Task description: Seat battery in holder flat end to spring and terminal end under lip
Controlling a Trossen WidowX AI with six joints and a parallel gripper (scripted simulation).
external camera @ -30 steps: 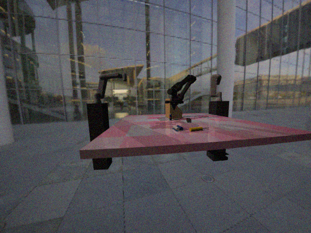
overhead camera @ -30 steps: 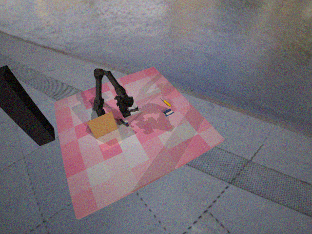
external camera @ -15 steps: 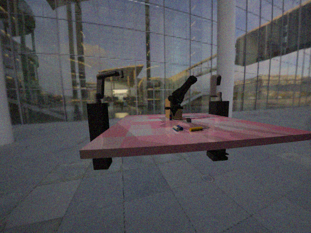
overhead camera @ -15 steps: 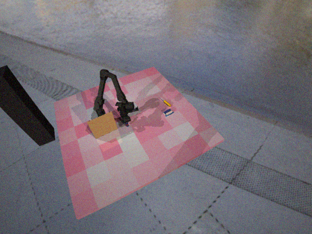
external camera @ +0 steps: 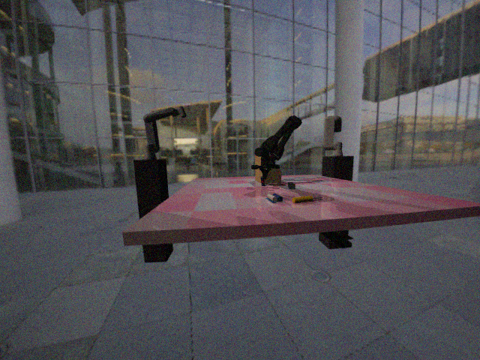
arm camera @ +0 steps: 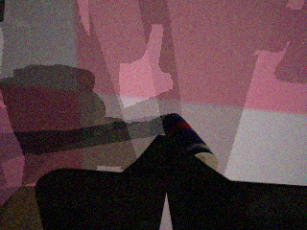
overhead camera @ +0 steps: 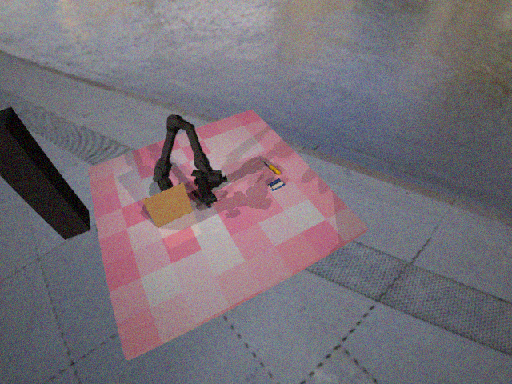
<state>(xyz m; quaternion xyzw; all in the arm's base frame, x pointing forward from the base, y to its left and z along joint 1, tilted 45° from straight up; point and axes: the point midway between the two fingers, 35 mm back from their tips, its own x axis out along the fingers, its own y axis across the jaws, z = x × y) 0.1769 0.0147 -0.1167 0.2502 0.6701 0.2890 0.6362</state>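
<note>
My gripper tip is 2 cm to the left of the battery and 1 cm above it. Also, from my gripper tip: yellow-handled screwdriver: 45 cm ahead, 9 cm to the left, 3 cm below.
</note>
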